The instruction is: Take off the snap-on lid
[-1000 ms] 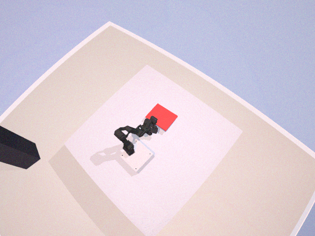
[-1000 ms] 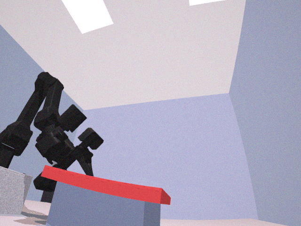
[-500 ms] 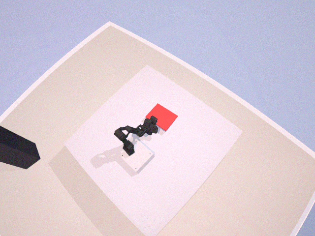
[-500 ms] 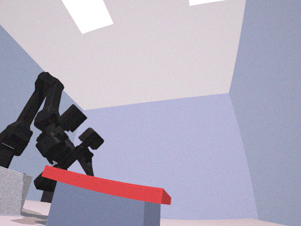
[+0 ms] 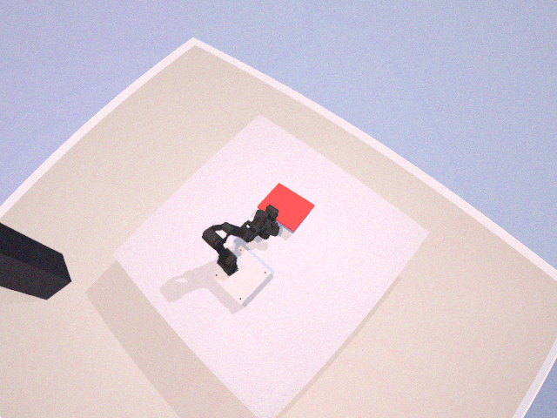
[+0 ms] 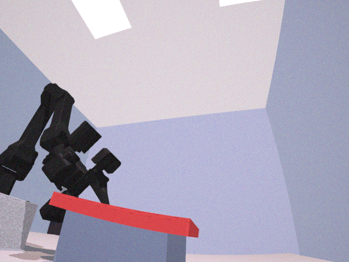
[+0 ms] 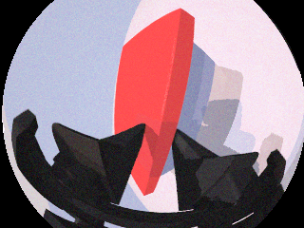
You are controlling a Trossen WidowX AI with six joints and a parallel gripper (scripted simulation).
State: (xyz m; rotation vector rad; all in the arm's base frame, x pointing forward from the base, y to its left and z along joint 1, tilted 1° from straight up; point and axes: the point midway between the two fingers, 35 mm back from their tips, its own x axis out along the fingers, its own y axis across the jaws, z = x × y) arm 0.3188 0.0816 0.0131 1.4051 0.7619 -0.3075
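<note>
The red lid lies 7 cm ahead of my gripper tip and 2 cm to the left of it. From my gripper tip the other things lie so: storage box 7 cm ahead, 5 cm below, 2 cm to the left.
</note>
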